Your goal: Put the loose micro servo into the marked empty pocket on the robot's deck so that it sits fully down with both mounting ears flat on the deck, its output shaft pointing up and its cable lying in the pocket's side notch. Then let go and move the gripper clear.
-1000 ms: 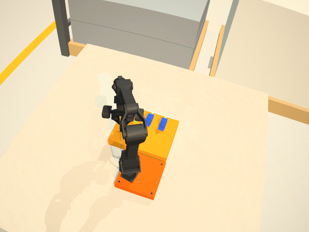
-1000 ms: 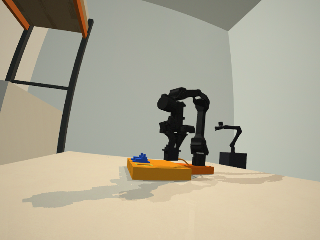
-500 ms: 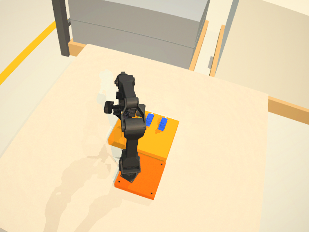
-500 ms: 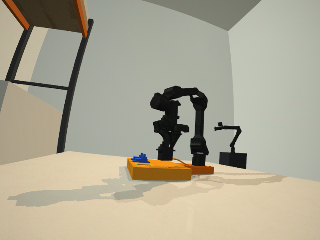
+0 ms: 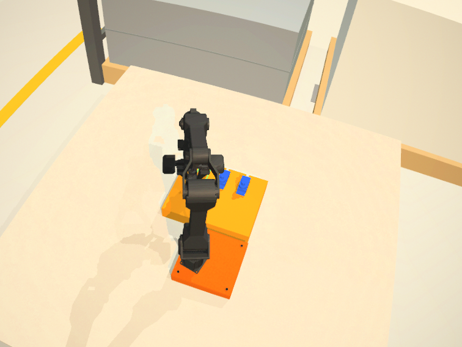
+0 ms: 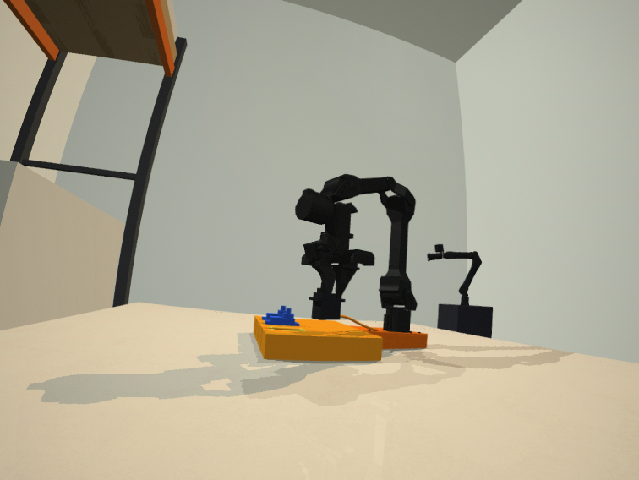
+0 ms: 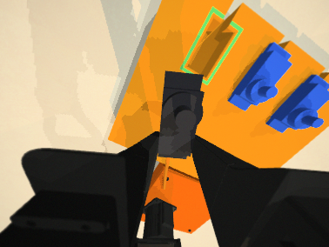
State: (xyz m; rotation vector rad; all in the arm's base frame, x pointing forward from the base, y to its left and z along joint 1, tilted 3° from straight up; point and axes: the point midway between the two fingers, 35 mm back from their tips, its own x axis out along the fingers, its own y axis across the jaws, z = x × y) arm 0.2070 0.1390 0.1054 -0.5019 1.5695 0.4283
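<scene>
Now: gripper tip 10 cm above the orange deck and 8 cm to the left of it.
</scene>
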